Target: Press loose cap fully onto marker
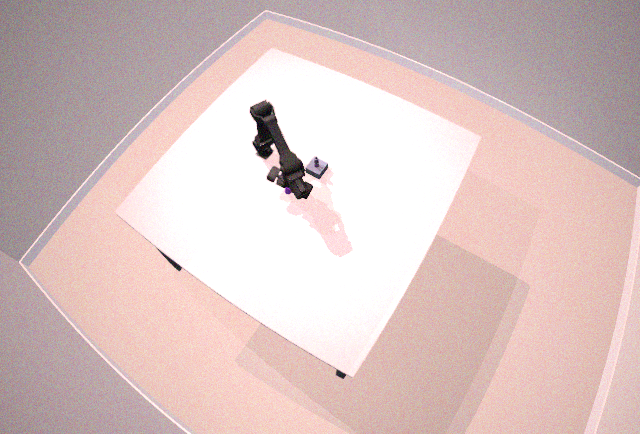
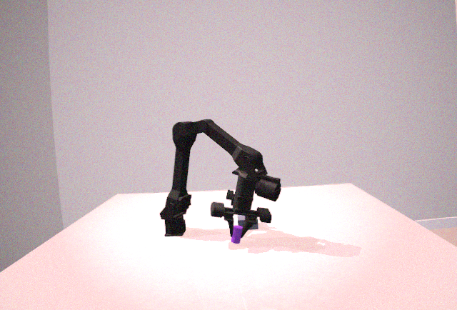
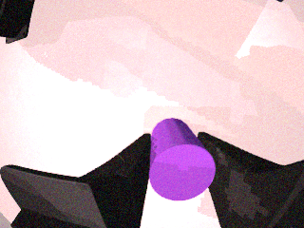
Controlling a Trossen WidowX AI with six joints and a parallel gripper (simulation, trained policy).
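Right now the grey holder block is 15 cm to the left of my gripper tip and 4 cm ahead of it. Round my gripper tip: purple cap 1 cm above.
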